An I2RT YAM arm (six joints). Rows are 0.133 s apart.
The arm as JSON. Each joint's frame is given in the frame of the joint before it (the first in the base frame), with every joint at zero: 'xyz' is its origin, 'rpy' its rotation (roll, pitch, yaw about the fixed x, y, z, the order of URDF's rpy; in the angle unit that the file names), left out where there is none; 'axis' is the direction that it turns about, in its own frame. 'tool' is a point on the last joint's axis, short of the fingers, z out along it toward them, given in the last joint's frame.
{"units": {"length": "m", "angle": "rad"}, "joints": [
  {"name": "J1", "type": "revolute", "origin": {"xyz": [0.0, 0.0, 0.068]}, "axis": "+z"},
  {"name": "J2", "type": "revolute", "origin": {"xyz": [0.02, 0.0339, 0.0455]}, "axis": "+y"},
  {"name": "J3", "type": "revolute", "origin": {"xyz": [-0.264, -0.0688, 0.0]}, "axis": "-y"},
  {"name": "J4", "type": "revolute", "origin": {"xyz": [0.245, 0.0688, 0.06]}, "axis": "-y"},
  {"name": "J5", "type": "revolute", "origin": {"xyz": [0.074, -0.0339, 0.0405]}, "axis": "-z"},
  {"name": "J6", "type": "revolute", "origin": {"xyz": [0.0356, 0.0, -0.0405]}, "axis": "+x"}
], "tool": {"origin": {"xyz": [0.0, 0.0, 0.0], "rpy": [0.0, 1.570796, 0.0]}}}
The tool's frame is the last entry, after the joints.
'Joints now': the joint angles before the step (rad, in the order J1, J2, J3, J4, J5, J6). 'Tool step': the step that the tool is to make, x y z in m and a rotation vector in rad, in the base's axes. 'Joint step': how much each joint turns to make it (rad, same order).
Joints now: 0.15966, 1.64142, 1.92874, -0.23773, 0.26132, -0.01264
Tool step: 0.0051, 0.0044, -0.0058, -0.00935, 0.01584, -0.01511
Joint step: 0.01202, 0.01372, -0.00403, 0.00276, 0.02682, -0.00805
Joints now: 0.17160, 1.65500, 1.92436, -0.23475, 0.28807, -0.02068
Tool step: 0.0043, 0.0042, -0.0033, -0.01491, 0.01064, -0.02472
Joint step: 0.01239, 0.01567, 0.00675, 0.00021, 0.03670, -0.01459
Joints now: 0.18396, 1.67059, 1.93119, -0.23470, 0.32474, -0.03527
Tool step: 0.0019, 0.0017, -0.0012, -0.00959, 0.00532, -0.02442
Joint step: 0.00621, 0.00820, 0.00567, -0.00123, 0.03042, -0.00972
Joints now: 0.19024, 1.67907, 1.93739, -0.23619, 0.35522, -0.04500
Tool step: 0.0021, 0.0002, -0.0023, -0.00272, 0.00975, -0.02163
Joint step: 0.00149, 0.00679, 0.00200, -0.00483, 0.02311, -0.00131
